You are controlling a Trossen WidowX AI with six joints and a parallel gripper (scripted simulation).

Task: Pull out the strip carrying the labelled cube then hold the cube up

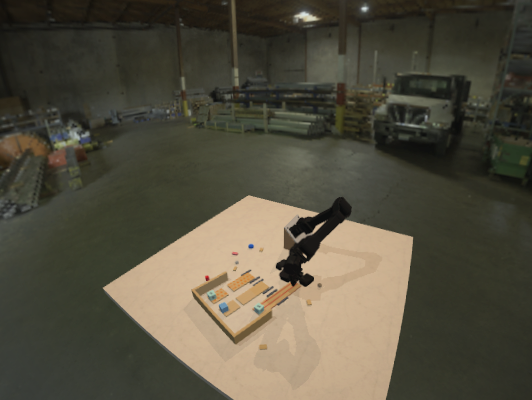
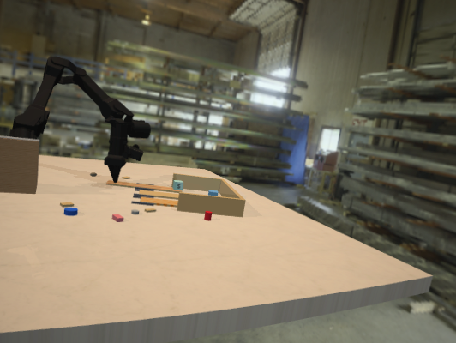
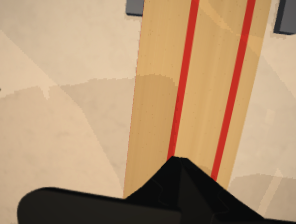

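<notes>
My gripper tip is 10 cm short of the red-lined strip and 2 cm to the left of it. From my gripper tip the other things lie so: pink block: 39 cm to the right, 3 cm behind; then blue disc: 36 cm to the right, 14 cm behind; then red cylinder: 37 cm to the right, 20 cm ahead, 1 cm above.
</notes>
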